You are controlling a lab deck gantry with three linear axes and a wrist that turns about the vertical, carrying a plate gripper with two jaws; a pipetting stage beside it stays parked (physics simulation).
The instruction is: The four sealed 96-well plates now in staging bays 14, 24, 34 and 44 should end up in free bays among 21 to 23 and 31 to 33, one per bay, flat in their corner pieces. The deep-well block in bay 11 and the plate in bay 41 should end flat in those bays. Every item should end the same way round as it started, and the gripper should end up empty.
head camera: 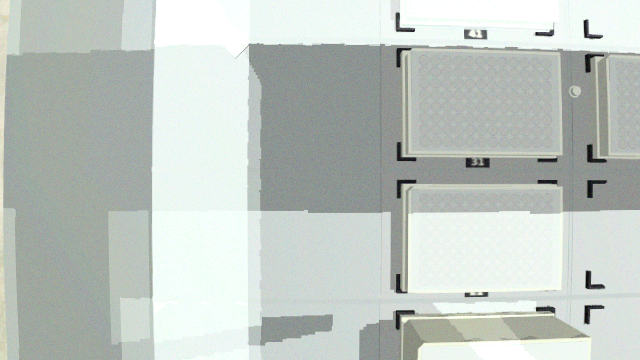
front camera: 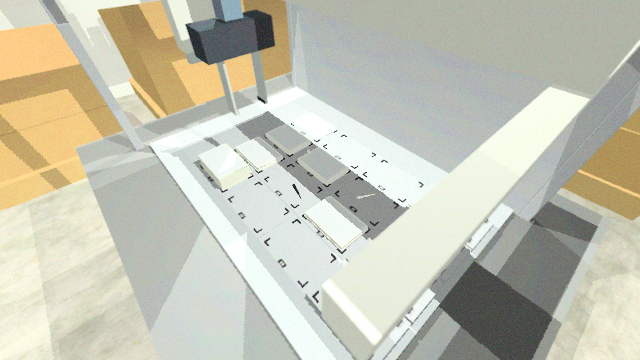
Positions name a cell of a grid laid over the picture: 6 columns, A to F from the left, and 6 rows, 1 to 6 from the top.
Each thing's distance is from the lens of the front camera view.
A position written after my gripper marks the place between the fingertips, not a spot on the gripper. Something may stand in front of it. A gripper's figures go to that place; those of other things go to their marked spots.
my gripper (front camera: C2): 0.73 m
deep-well block (front camera: C3): 0.74 m
